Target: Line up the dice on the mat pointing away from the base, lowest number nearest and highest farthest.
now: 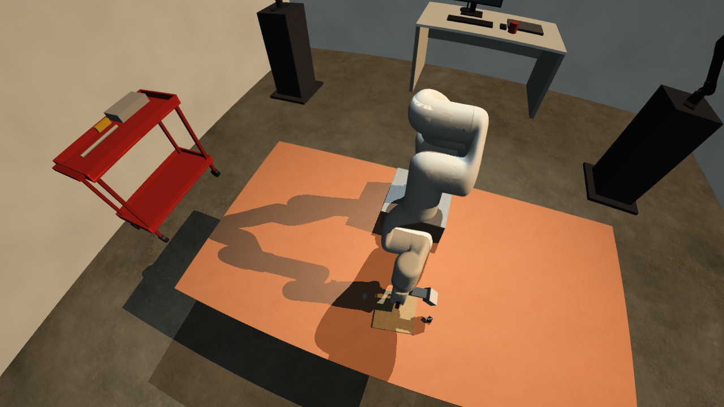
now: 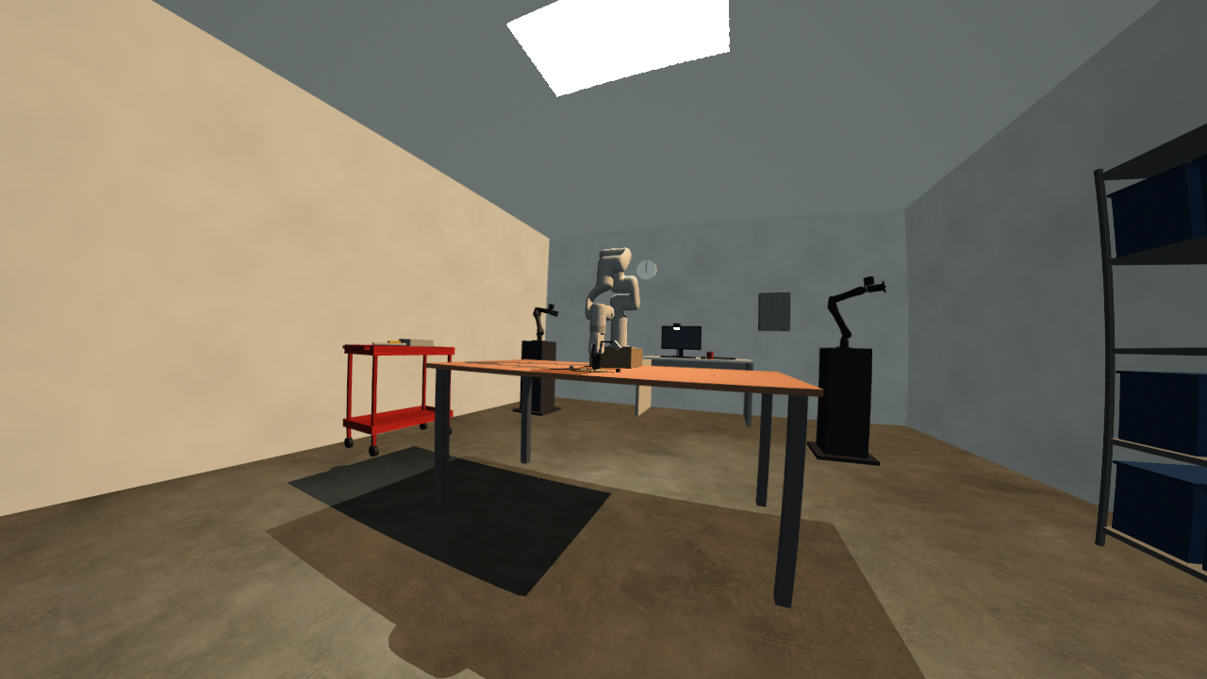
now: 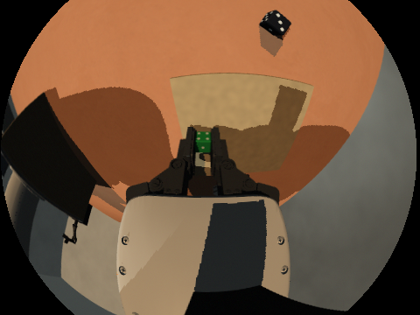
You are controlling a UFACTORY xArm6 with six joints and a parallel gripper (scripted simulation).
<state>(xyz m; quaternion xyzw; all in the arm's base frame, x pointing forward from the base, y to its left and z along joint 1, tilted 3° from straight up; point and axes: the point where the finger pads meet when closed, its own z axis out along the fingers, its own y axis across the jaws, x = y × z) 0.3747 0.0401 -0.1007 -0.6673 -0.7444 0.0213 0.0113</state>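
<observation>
My gripper is now 10 mm above the green die. The rest, counted from my hand: black die 120 mm to the left, 40 mm ahead, 20 mm below; white die 110 mm to the right, 40 mm ahead, 20 mm below; tan mat 50 mm ahead, 20 mm below, 10 mm to the left.
</observation>
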